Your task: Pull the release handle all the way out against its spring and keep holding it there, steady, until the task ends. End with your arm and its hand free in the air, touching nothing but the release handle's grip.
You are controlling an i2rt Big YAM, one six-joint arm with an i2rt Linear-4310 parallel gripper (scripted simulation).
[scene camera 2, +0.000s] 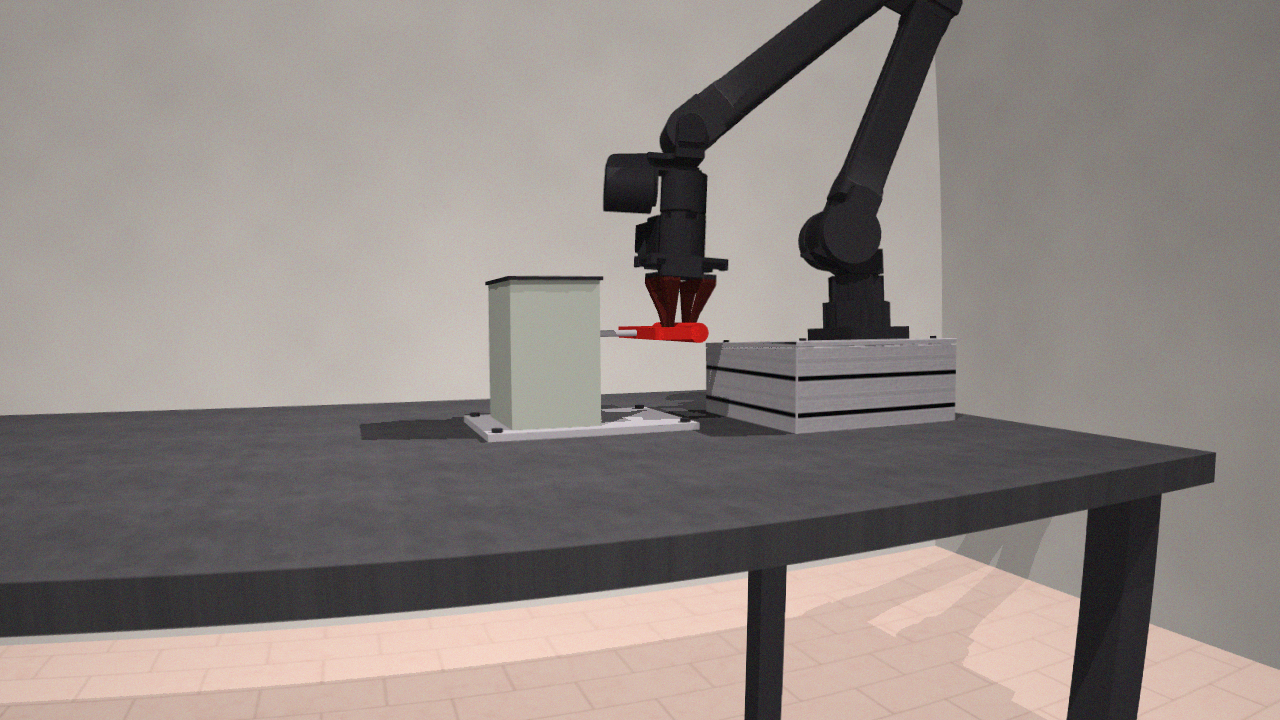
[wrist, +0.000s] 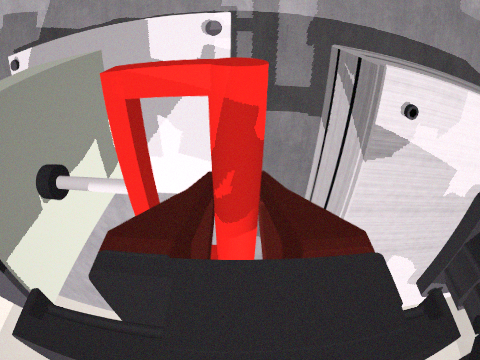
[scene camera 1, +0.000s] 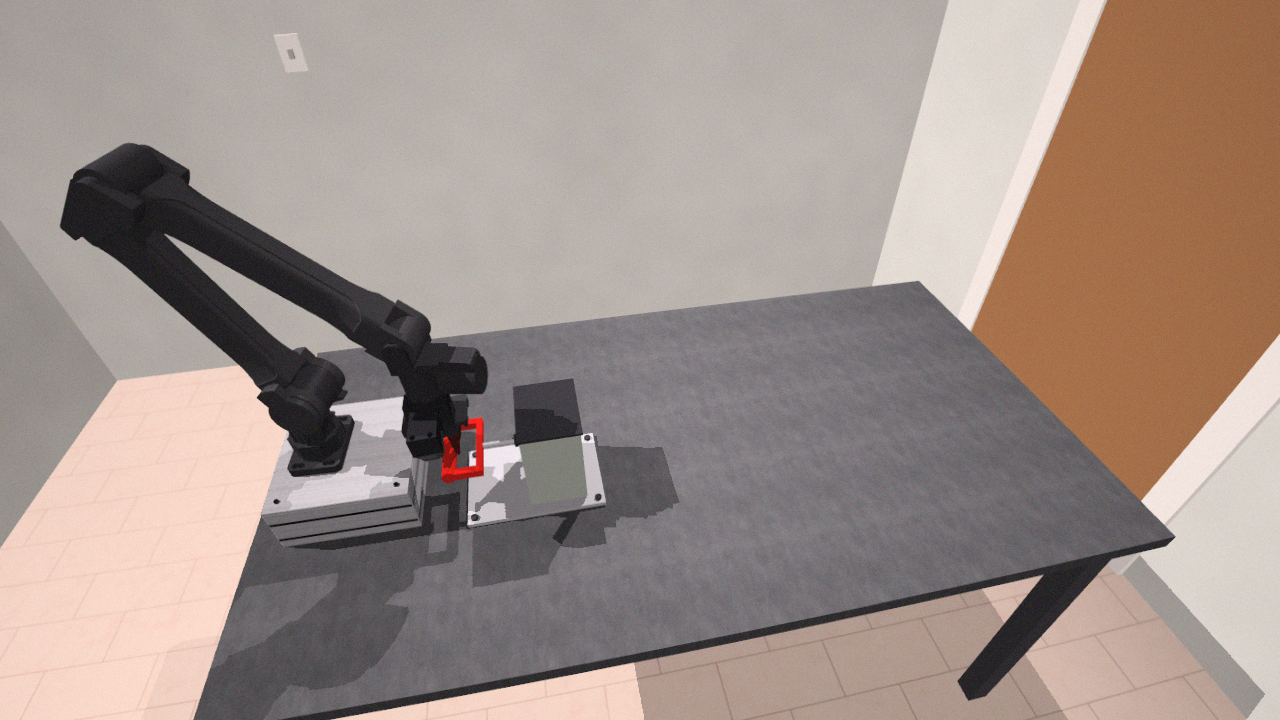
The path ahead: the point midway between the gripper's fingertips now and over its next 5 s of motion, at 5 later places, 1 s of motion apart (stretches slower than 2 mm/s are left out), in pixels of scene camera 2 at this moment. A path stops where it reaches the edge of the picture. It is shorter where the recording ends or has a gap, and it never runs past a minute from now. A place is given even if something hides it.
The gripper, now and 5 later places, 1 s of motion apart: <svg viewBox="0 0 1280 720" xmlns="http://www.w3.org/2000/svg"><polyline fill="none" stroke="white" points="677,338 671,337 668,336 669,334 674,333 674,331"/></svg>
